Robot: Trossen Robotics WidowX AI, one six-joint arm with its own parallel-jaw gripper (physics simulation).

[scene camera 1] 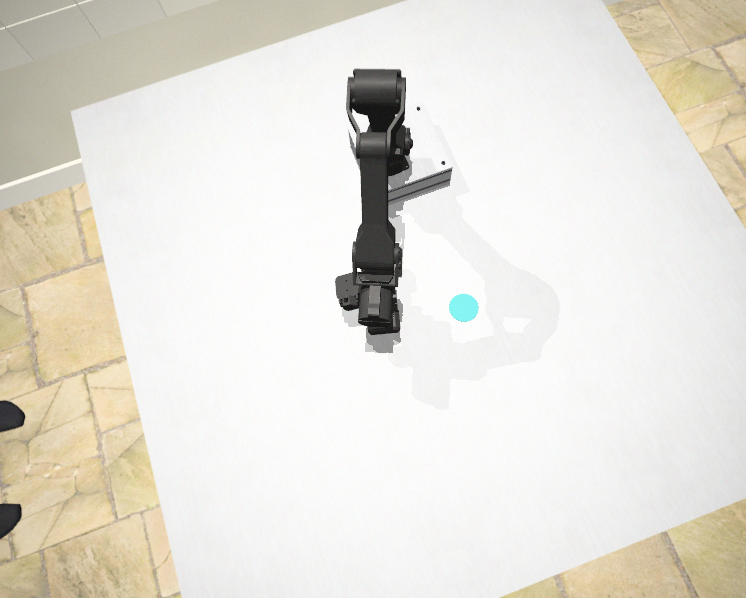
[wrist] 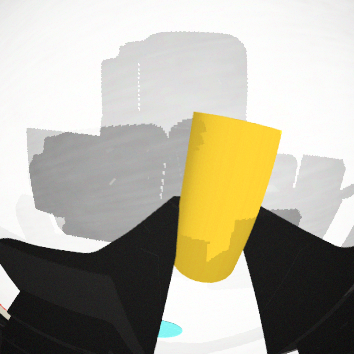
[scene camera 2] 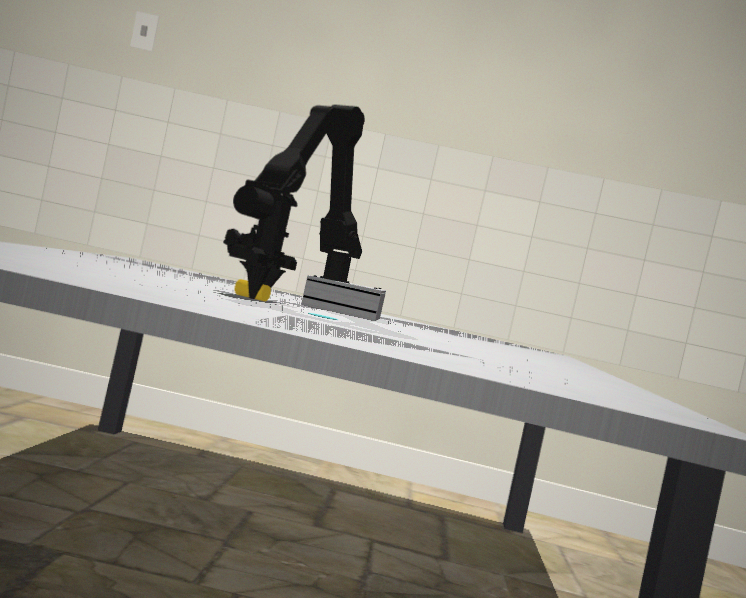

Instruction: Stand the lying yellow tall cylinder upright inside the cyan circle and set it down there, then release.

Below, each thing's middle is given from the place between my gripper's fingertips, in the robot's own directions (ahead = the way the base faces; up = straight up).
I see my gripper 1 cm to the left of the yellow tall cylinder (wrist: pixel 228 164) and 2 cm below it.
